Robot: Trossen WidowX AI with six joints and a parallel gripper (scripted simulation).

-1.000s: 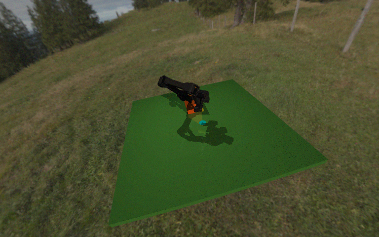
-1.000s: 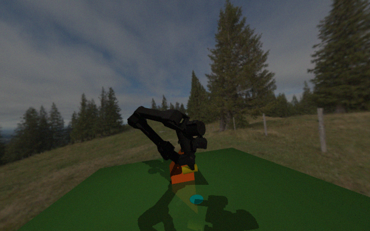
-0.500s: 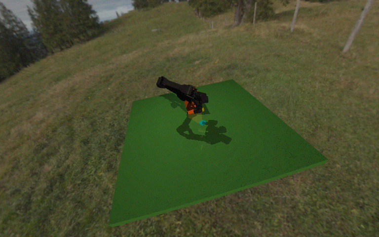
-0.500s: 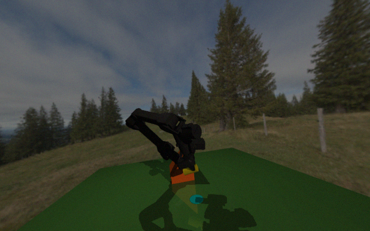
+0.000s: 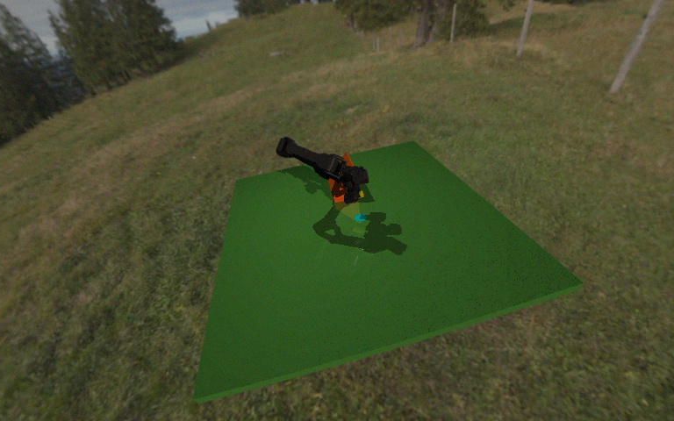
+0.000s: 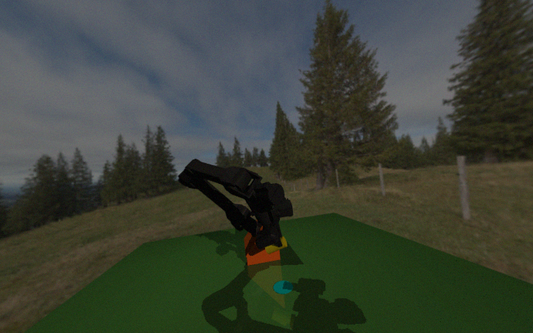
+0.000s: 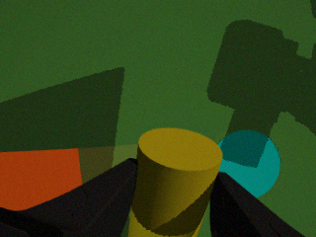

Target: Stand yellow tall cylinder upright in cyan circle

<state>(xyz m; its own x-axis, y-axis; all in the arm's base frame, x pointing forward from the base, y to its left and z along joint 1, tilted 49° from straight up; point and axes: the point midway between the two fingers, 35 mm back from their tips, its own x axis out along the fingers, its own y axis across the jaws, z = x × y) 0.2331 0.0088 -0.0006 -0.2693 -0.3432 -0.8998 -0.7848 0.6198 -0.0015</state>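
The cyan circle lies 12 cm below my gripper tip, 2 cm to the right of it and 2 cm ahead of it. The rest, counted from my gripper tip: yellow tall cylinder 2 cm to the right, 1 cm below, 1 cm behind.
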